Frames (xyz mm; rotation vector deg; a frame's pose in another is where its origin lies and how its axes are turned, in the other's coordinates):
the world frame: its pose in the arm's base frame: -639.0 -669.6 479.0 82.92 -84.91 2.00
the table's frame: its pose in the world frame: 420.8 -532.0 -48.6 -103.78 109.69 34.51
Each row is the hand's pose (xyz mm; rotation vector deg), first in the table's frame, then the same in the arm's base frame.
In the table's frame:
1: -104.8 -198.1 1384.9 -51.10 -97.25 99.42
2: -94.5 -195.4 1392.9 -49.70 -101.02 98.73
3: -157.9 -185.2 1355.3 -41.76 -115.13 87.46
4: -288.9 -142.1 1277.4 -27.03 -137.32 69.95
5: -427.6 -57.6 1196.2 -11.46 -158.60 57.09
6: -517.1 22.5 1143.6 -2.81 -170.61 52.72
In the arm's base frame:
1: -69.5 -337.8 1639.9 -45.79 -64.35 148.00
2: -60.0 -328.7 1641.8 -43.09 -68.16 147.86
3: -125.6 -357.6 1622.1 -33.09 -83.98 138.26
4: -267.7 -401.5 1567.7 -13.87 -107.37 122.73
5: -429.4 -418.8 1486.8 8.34 -127.25 110.81
6: -541.1 -411.6 1418.5 22.01 -137.23 106.39

